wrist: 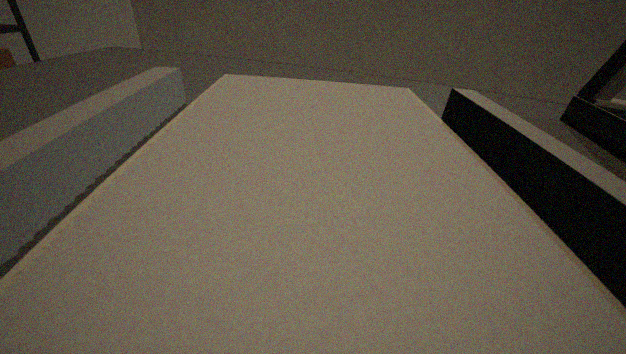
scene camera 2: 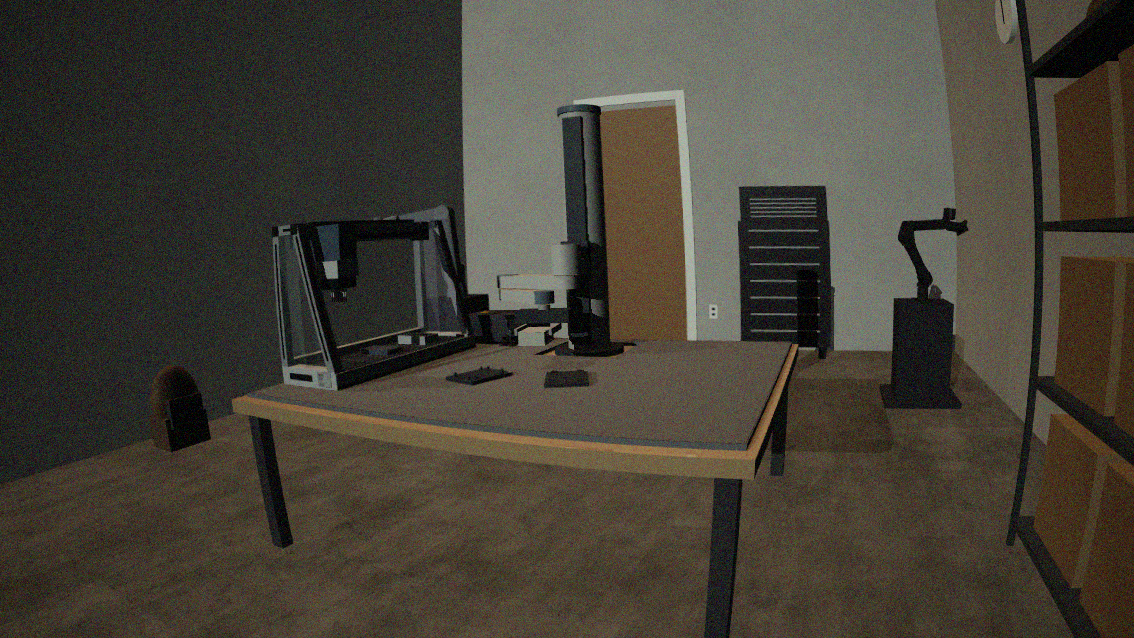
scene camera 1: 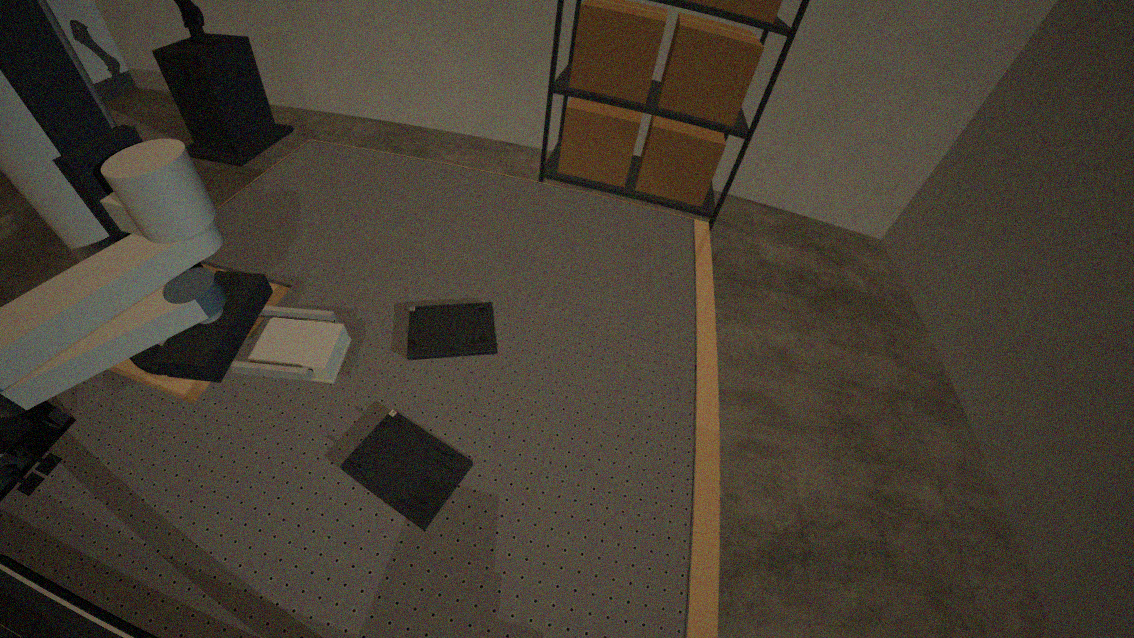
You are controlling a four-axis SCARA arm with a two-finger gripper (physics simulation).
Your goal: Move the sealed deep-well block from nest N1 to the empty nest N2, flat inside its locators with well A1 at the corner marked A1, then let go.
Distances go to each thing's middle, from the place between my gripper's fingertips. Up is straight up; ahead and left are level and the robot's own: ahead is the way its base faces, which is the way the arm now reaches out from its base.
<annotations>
I see my gripper 4 cm past the deep-well block (scene camera 1: 321, 346), 2 cm above it and 1 cm to the left of it.
</annotations>
